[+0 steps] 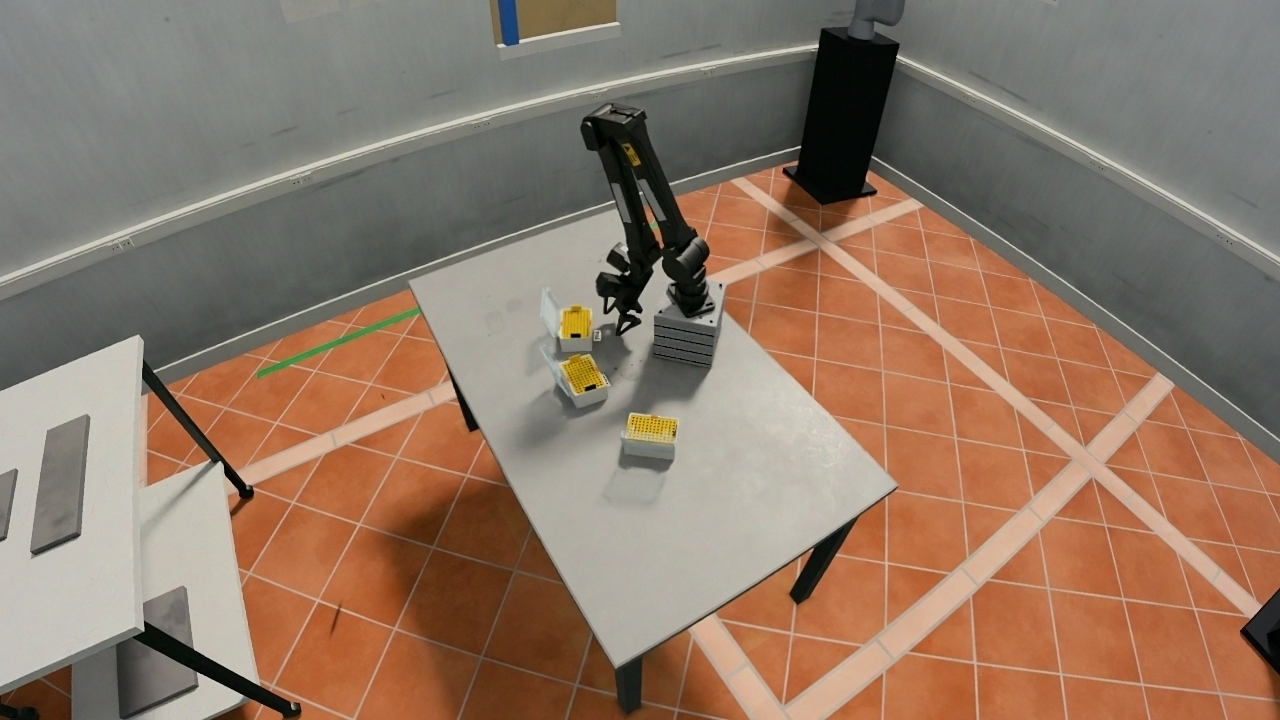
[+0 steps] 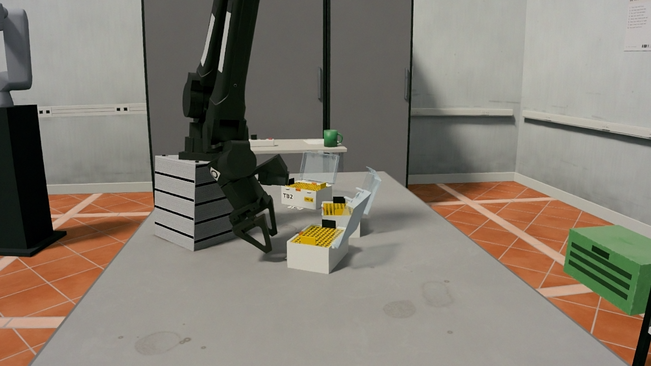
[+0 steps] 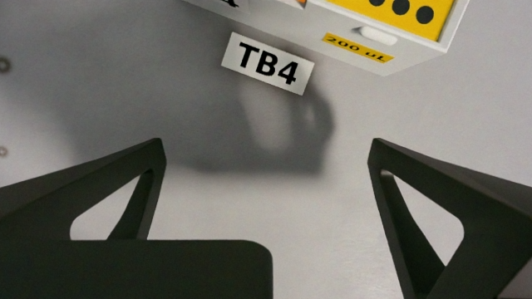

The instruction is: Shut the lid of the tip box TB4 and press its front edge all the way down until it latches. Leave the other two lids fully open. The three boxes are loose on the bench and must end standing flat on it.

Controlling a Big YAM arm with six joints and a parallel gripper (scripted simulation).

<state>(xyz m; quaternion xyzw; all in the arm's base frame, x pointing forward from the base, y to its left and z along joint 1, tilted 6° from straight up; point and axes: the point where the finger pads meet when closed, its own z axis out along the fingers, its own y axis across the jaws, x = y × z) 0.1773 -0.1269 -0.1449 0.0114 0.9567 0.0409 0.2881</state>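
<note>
Now: the bench tag reading tb4 5 cm ahead of my hand and 3 cm below it. The rest, counted from my hand: lid: 21 cm ahead, 17 cm to the left, 6 cm above; then box: 11 cm ahead, 3 cm above, 2 cm to the right.
</note>
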